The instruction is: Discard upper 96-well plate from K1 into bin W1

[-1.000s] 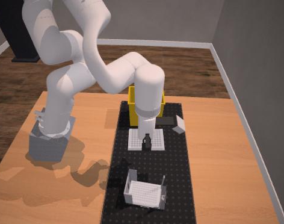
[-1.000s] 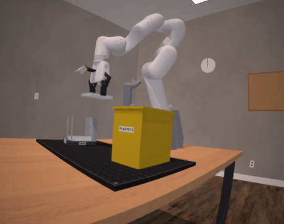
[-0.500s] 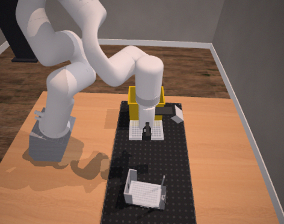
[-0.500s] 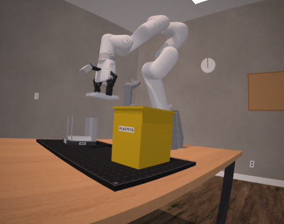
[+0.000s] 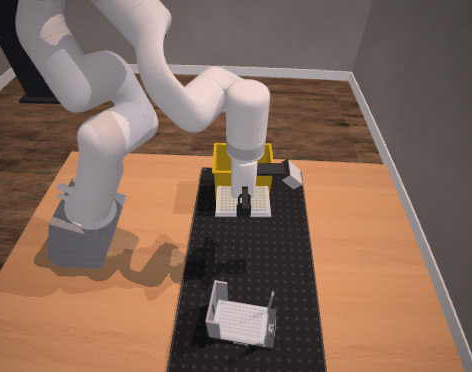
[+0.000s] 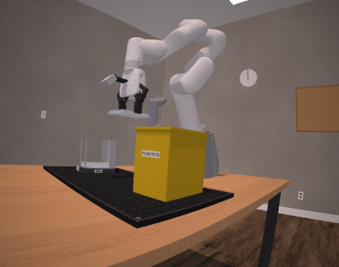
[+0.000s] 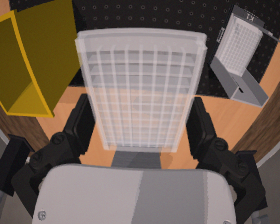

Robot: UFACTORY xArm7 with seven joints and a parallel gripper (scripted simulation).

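Now: the yellow plastics bin W1 1 cm behind my hand, 21 cm to the left of it and 16 cm below it.
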